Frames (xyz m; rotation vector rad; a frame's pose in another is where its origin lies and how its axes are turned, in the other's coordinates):
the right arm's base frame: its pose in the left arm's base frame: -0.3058 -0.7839 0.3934 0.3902 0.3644 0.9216
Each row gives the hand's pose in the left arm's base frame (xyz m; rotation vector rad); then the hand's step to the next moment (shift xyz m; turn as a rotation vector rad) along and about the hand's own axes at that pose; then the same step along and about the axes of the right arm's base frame.
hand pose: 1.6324 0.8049 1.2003 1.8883 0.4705 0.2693
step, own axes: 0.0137 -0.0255 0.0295 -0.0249 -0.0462 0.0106
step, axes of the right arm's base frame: 0.0064 -0.0358 -0.0196 -0.0135 -0.0064 -0.0514
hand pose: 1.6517 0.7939 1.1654 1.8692 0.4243 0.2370
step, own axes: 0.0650 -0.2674 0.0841 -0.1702 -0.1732 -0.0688
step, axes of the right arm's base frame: 0.0874 -0.1480 -0.2308 -0.0649 0.1055 -0.2199
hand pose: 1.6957 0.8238 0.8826 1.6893 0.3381 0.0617
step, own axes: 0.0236 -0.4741 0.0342 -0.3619 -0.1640 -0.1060
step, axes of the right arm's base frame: 0.0523 -0.1699 -0.4415 -0.1879 0.2500 -0.2670
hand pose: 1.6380 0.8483 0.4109 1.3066 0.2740 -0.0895
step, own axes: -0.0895 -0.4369 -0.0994 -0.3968 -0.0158 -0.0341
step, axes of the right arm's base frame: -0.0755 -0.0733 -0.4446 -0.2323 0.3033 -0.1136
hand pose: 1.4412 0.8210 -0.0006 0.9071 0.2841 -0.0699
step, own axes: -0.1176 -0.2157 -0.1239 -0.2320 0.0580 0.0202
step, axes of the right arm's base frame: -0.1058 0.0028 -0.2540 -0.1264 0.2039 0.0066
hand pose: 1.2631 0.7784 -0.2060 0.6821 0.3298 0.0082
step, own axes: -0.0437 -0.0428 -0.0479 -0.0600 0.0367 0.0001
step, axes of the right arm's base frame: -0.0339 0.0140 -0.0685 -0.0172 0.0678 0.0071
